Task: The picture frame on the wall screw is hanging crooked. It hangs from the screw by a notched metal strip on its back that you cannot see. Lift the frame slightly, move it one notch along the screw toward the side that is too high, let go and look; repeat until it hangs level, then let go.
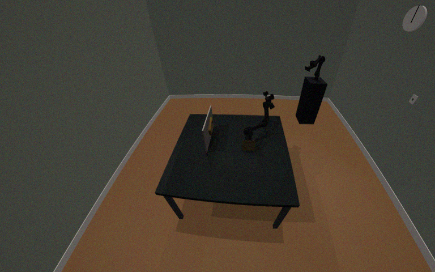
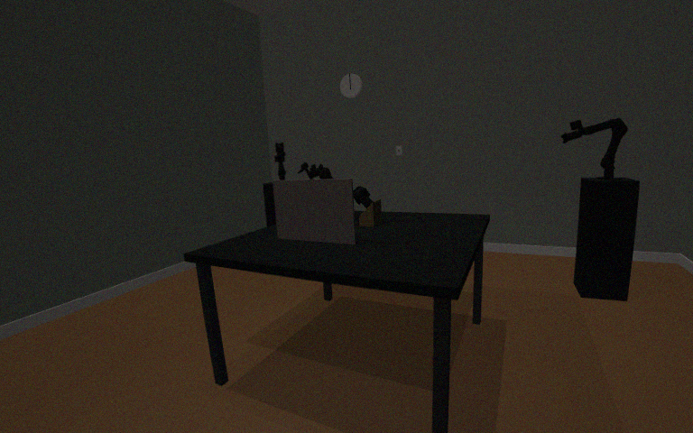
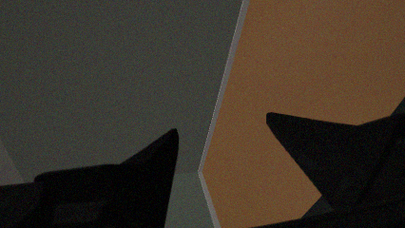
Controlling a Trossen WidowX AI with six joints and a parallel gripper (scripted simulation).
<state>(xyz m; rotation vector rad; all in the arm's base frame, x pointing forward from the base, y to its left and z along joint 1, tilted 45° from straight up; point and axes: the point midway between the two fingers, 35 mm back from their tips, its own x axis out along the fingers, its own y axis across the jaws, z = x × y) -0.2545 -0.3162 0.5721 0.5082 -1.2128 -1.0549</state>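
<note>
Right now my gripper tip is 69 cm short of the picture frame, 50 cm to the right of it and 10 cm above it. From my gripper tip the other things lie so: wall panel: 70 cm ahead, 51 cm to the left, 12 cm below.
</note>
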